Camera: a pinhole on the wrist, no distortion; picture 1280 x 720 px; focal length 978.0 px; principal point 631.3 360.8 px. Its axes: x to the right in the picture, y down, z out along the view. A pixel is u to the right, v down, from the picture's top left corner.
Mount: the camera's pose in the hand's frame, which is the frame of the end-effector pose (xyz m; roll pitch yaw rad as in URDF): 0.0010 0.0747 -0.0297 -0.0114 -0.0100 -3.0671
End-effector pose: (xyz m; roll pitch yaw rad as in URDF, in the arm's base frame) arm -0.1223 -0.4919 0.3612 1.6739 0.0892 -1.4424
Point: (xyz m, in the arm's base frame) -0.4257 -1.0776 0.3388
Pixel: outside the picture
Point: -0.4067 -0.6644 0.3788
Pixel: 256.2 420.0
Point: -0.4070 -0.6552 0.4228
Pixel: 278.8 290.1
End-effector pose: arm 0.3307 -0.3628 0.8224 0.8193 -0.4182 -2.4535
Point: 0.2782 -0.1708 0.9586
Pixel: 735.8 645.7
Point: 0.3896 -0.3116 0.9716
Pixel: 696.3 31.0
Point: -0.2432 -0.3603 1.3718
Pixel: outside the picture
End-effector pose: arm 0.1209 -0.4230 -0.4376 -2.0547 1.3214 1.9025
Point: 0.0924 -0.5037 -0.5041
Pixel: 262.1 611.1
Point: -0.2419 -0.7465 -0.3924
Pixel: 835.6 591.1
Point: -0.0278 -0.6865 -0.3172
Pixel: 1183.4 418.9
